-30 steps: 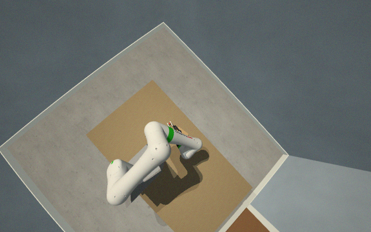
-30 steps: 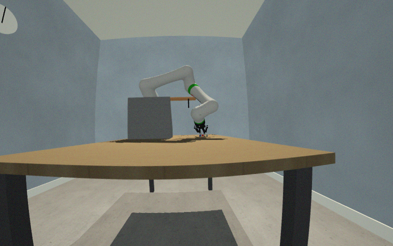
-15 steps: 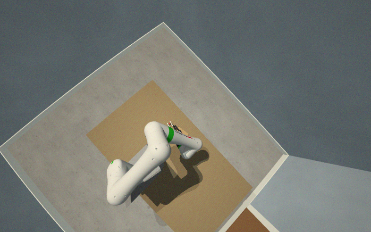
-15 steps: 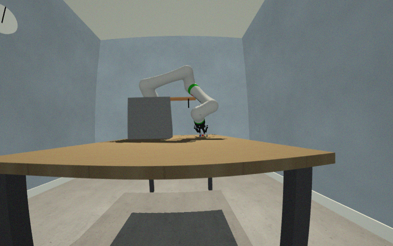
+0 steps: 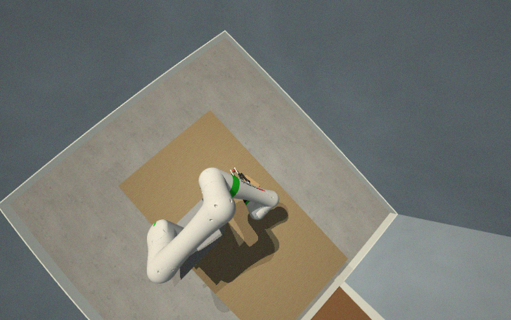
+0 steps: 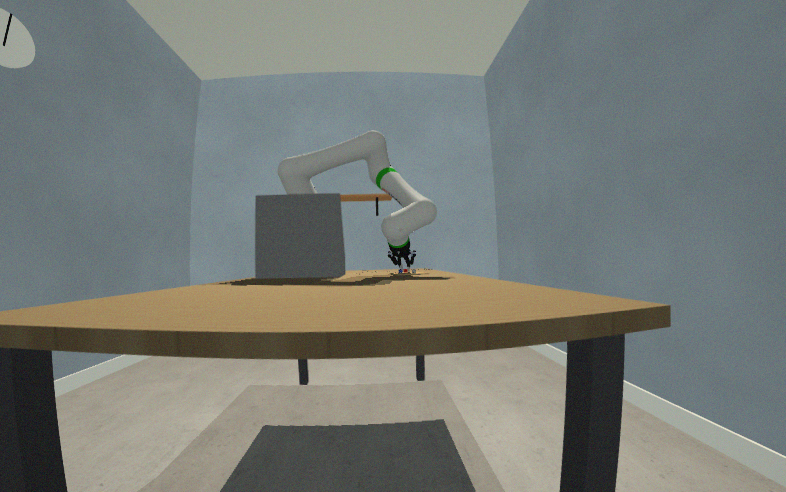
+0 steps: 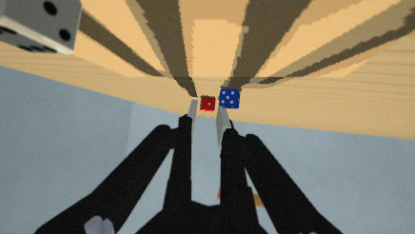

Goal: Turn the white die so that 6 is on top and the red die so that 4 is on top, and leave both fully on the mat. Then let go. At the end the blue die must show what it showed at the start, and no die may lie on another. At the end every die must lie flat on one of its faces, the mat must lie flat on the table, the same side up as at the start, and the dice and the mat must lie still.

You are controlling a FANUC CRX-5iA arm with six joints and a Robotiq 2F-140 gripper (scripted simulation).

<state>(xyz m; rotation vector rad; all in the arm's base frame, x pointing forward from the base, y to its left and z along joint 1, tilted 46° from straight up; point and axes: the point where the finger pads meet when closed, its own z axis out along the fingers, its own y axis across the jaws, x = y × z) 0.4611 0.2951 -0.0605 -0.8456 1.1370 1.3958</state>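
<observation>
My gripper is now 2 cm to the right of the red die and 2 cm above it. The rest, counted from my hand: blue die 3 cm to the right, 2 cm below, 2 cm behind; then white die 15 cm to the right, 3 cm ahead, 2 cm below; then tan mat 15 cm to the right, 3 cm below, 1 cm ahead.
</observation>
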